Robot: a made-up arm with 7 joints. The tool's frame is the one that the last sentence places. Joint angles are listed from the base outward.
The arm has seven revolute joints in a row. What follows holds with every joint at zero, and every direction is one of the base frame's. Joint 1 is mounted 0.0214 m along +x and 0.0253 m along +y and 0.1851 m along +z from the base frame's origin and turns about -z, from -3.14 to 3.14 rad. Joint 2 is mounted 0.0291 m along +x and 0.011 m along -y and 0.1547 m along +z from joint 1 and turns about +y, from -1.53 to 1.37 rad. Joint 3 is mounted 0.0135 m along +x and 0.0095 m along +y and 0.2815 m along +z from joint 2 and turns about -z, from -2.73 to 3.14 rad. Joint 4 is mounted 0.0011 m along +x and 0.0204 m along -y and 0.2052 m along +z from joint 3 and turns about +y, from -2.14 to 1.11 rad. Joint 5 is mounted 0.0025 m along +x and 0.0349 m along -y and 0.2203 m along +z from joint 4 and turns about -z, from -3.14 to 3.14 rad. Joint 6 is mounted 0.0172 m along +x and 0.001 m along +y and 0.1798 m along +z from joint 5 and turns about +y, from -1.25 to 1.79 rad. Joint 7 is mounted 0.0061 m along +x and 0.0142 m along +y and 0.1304 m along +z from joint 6 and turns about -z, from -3.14 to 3.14 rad. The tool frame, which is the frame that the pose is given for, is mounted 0.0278 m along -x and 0.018 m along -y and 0.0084 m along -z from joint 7; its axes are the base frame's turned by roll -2.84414, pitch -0.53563 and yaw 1.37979 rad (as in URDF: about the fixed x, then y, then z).
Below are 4 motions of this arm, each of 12 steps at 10 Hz.
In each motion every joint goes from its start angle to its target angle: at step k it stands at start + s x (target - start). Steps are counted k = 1, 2, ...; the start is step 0. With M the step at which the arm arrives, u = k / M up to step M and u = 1 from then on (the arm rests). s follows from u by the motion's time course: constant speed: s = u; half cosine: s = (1 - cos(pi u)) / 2; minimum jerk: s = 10 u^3 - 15 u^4 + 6 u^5.
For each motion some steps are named. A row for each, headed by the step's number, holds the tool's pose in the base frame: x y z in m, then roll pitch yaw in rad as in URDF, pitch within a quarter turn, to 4 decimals.
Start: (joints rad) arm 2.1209 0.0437 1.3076 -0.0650 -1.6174 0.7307 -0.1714
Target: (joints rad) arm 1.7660 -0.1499 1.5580 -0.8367 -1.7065 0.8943 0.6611
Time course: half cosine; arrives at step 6
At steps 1, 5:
1: 0.0267 -0.0808 1.3253 -2.0613 -0.2265 -0.6513
5: 0.3911 -0.0113 1.1584 -3.0223 0.5243 -1.2999

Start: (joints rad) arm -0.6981 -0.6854 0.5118 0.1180 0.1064 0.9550 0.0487
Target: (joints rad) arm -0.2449 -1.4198 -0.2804 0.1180 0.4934 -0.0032 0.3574
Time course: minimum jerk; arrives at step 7
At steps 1, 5, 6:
1: -0.2760 -0.3977 1.1539 -2.1691 -0.7003 1.1965
5: -0.8414 -0.2946 0.6891 2.0270 -0.8936 2.1476
6: -0.8885 -0.2422 0.5928 1.7528 -0.7976 2.2626

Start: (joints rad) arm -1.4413 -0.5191 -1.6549 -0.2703 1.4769 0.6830 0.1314
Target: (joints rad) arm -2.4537 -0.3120 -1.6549 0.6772 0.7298 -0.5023 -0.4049
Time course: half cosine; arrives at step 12
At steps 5, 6, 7, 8, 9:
5: 0.0445 -0.2990 1.2895 -3.0133 -0.2882 -2.5467
6: 0.0316 -0.3035 1.2823 -3.0475 -0.1501 -2.2586
7: 0.0228 -0.3109 1.2693 -3.0370 -0.0232 -1.9639
8: 0.0187 -0.3192 1.2526 -2.9927 0.0739 -1.6778
9: 0.0181 -0.3268 1.2355 -2.9337 0.1338 -1.4223

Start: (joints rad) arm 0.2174 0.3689 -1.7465 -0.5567 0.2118 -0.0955 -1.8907
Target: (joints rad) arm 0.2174 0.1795 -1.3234 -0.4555 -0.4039 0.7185 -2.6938
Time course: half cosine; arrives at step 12
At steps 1, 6, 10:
1: 0.4441 -0.3014 1.1868 3.0509 0.1319 -1.7210
6: 0.3164 -0.2096 1.2632 -2.9407 -0.2432 -1.1948
10: 0.1910 -0.1223 1.2839 -3.0677 -0.6321 -0.6759

